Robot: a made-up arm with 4 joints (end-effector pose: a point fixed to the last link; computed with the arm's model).
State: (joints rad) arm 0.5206 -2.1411 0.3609 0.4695
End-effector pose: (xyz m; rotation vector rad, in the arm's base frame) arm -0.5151 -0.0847 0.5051 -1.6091 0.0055 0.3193
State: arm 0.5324 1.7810 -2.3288 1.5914
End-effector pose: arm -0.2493 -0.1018 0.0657 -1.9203 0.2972 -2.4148
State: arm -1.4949 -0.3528 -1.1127 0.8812
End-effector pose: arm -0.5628 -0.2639 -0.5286 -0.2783 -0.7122 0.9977
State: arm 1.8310 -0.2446 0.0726 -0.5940
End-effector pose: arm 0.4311 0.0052 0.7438 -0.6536 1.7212 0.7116
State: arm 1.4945 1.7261 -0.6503 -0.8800
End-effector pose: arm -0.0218 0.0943 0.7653 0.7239 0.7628 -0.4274
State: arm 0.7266 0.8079 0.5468 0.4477
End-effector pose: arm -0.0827 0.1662 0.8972 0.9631 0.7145 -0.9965
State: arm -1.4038 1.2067 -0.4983 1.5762
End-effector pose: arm -0.3863 -0.2243 -0.5864 1.6321 -0.2199 2.2863
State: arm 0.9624 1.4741 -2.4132 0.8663
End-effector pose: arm -0.2176 -0.1415 0.1864 1.9127 -0.4992 1.7362
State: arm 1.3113 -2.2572 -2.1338 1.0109
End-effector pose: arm 0.5003 0.4020 0.5519 0.7103 -2.5743 -0.3534
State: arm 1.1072 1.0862 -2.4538 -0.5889
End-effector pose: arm -0.0591 -0.1139 0.1793 0.9145 -0.9631 1.1205
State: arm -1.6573 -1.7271 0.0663 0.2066
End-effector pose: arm -0.1283 -0.0052 -0.6210 -1.1070 -1.3536 -1.2754
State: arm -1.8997 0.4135 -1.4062 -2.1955
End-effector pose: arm -0.0938 -0.4494 -0.2345 1.3315 2.0733 1.0561
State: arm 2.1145 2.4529 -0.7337 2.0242
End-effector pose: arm 0.3251 0.0446 0.7212 -1.8426 1.4981 1.2912
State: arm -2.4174 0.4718 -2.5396 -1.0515
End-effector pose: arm -0.0778 -0.2128 -0.0183 1.6246 1.1990 -0.3978
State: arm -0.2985 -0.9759 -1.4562 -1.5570
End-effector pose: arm -0.4981 -0.2480 0.6638 -2.2422 -0.6223 1.4720
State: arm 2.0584 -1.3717 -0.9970 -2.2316
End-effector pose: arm 0.8837 0.0052 0.1577 -0.2060 -0.8286 2.8834
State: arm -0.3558 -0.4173 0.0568 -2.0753
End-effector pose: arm -0.8377 -0.1113 0.2574 -2.4451 -0.0942 -0.4909
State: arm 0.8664 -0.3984 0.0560 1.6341
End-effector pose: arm -0.1190 0.1715 0.9533 1.1352 0.7004 -0.5605
